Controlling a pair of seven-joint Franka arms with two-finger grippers.
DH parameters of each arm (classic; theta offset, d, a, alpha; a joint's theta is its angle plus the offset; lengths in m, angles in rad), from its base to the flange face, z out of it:
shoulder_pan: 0 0.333 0 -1.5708
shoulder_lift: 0 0 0 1.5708
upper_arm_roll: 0 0.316 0.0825 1.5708
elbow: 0 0 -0.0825 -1.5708
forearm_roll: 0 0.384 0 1.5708
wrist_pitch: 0 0 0.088 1.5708
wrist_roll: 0 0.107 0 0
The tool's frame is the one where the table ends.
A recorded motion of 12 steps. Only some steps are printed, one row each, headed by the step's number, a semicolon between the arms.
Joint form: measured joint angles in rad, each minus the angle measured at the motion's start. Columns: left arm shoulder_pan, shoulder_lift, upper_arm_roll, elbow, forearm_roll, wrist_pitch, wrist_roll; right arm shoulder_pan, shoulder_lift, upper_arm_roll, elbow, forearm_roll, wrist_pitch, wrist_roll.
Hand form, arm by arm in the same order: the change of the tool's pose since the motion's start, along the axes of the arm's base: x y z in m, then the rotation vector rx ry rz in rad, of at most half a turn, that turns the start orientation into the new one. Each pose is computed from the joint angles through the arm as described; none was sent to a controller.
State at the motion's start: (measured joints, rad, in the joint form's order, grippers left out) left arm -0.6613 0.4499 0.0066 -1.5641 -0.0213 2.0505 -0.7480; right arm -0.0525 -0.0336 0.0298 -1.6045 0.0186 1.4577 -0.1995
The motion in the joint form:
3: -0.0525 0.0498 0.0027 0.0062 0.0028 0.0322 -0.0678; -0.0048 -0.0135 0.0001 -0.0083 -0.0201 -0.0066 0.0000
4: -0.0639 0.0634 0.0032 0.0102 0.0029 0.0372 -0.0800; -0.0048 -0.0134 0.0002 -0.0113 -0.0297 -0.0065 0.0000
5: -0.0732 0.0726 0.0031 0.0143 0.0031 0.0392 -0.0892; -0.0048 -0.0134 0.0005 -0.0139 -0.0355 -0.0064 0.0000
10: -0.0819 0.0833 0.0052 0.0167 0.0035 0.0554 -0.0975; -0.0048 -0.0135 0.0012 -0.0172 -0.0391 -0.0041 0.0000
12: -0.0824 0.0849 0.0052 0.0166 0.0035 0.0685 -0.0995; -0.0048 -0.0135 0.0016 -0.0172 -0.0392 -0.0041 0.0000
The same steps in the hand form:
3: -0.0165 -0.0309 -0.0285 0.0095 0.0082 0.0168; -0.0050 -0.0046 0.0028 -0.0205 0.0019 -0.0047
4: -0.0202 -0.0377 -0.0356 0.0128 0.0116 0.0181; -0.0051 -0.0057 0.0014 -0.0300 0.0052 -0.0046
5: -0.0236 -0.0434 -0.0399 0.0150 0.0139 0.0178; -0.0052 -0.0062 0.0002 -0.0357 0.0078 -0.0043
10: -0.0250 -0.0486 -0.0447 0.0108 0.0072 0.0192; -0.0051 -0.0062 -0.0011 -0.0394 0.0088 -0.0036
12: -0.0242 -0.0497 -0.0447 0.0031 -0.0012 0.0208; -0.0051 -0.0060 -0.0011 -0.0395 0.0088 -0.0032

